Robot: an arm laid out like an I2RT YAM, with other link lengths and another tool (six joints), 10 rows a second.
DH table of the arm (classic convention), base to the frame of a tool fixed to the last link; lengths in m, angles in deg. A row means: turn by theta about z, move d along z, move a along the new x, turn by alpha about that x. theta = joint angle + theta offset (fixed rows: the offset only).
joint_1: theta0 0  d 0.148  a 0.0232  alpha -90
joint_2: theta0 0  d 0  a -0.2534  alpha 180
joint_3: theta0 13.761  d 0  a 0.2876  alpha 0
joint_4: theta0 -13.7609  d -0.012  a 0.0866  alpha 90
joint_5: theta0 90  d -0.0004  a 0  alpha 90
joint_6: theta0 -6  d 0.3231  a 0.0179  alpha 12.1
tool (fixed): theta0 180  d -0.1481  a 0  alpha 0
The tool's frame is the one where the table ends.
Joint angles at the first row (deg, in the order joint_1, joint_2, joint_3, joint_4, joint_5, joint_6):
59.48 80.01 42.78 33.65 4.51 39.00
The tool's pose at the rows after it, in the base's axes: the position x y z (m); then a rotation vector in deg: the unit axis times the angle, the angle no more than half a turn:
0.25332 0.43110 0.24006 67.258 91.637 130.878
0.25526 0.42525 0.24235 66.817 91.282 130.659
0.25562 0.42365 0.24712 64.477 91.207 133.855
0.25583 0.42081 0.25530 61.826 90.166 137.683
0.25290 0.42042 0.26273 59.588 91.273 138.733
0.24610 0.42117 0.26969 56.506 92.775 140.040
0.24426 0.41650 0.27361 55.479 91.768 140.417
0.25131 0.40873 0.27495 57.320 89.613 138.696
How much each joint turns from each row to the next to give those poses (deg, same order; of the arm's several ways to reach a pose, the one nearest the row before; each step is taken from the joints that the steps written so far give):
-0.10 -1.77 -0.99 0.72 -0.81 -1.33
-0.59 -1.23 -0.65 -0.43 -0.26 -0.45
-1.32 -0.29 -1.19 2.91 -3.33 -0.23
-1.37 -0.47 -1.34 3.61 -3.24 0.04
-0.39 -1.08 0.30 -0.90 -1.93 -0.79
0.06 -1.19 0.04 -0.66 -2.01 -1.12
0.00 -1.42 -1.01 0.42 0.24 -0.51
-0.43 -1.08 -0.32 -0.94 2.16 0.07

